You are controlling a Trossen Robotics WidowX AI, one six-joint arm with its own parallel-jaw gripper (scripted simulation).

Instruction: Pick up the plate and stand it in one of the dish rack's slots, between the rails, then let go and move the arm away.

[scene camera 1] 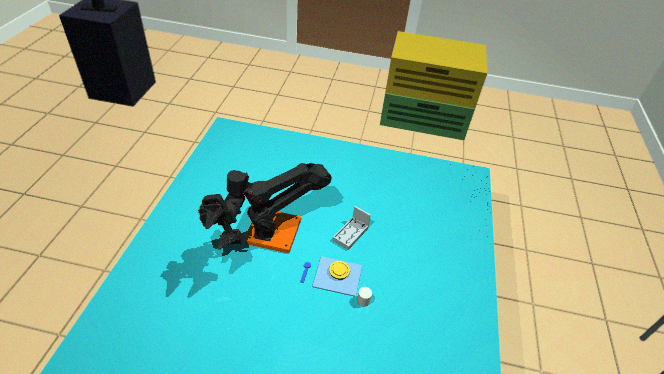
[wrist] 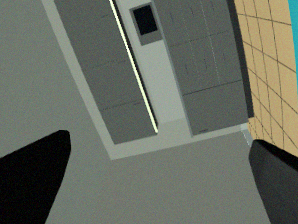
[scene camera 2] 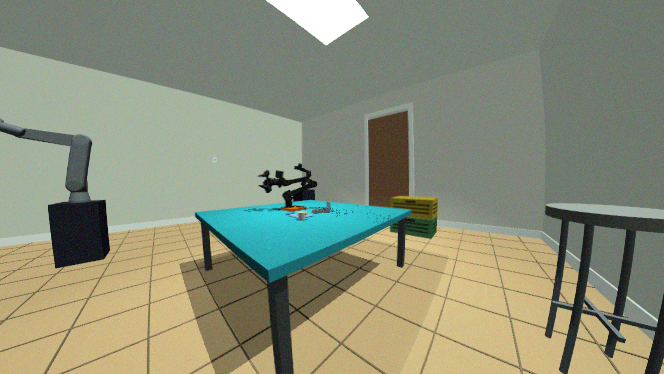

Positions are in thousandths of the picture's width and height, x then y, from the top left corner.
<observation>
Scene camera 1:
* my gripper: 320, 640
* grey dish rack: 523, 632
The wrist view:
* my gripper: 545, 650
</observation>
